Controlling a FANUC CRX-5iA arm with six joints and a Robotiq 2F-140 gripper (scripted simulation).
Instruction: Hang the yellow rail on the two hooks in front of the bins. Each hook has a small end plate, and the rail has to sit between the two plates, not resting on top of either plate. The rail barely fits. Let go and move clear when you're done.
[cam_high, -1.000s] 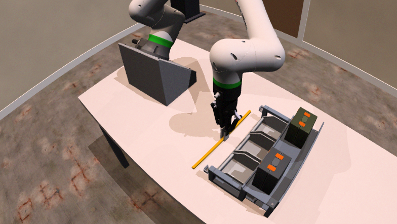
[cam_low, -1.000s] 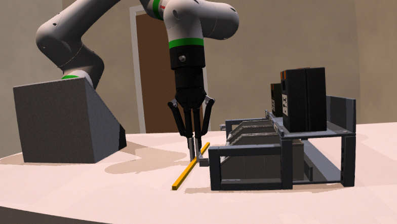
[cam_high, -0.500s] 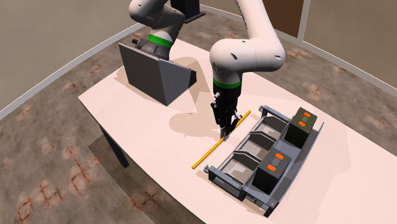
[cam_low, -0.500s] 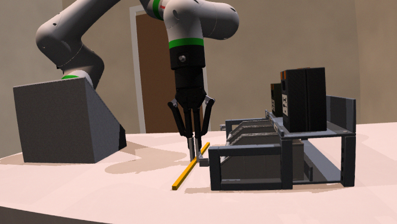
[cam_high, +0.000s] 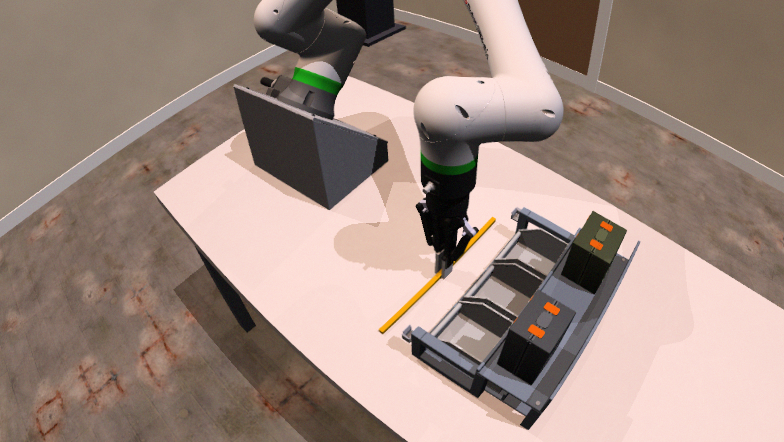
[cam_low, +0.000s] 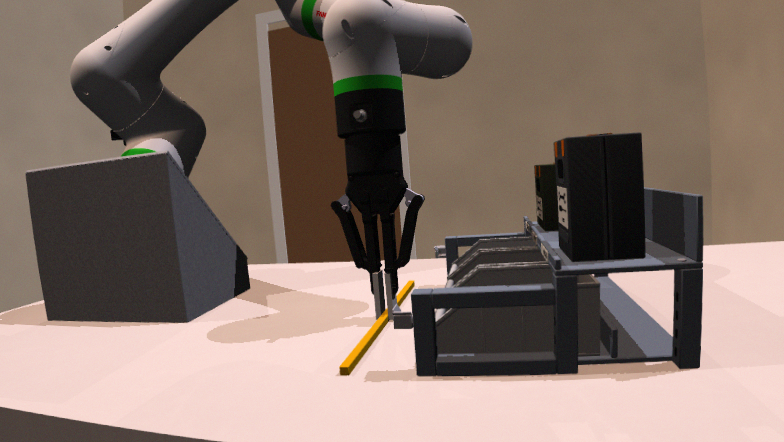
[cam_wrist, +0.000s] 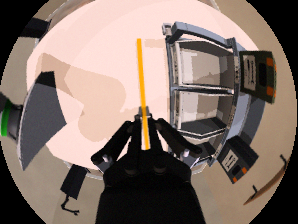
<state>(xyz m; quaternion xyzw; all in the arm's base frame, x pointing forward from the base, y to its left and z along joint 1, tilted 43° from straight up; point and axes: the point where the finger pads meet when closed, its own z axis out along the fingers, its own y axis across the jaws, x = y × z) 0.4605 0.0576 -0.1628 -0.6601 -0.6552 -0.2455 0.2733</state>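
Right now my hand is 30 mm above the yellow rail.
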